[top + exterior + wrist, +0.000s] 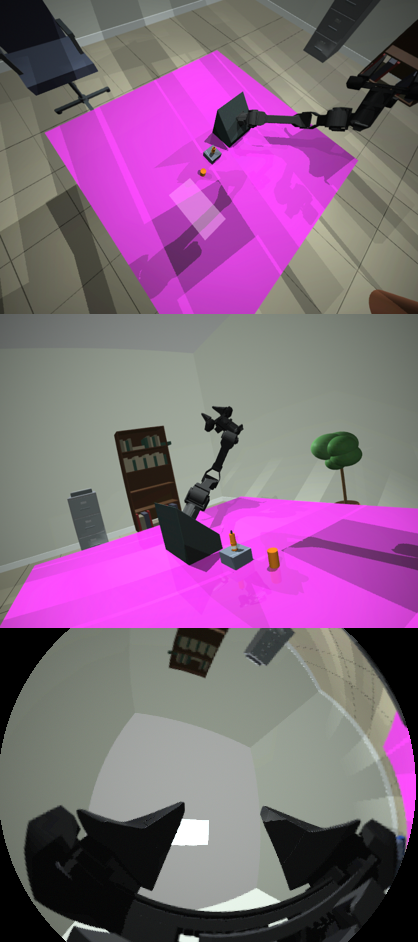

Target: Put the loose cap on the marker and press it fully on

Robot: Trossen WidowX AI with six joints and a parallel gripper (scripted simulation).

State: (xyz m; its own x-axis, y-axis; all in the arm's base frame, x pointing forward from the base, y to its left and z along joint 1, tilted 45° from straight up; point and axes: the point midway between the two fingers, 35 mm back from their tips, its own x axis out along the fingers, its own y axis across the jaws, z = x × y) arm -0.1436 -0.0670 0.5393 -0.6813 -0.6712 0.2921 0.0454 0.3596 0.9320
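Now: gripper tip 55 cm above the orange cap, 49 cm short of it and 29 cm to the left of it. From my gripper tip the other things lie so: grey holder block (56 cm below, 38 cm ahead, 32 cm to the right).
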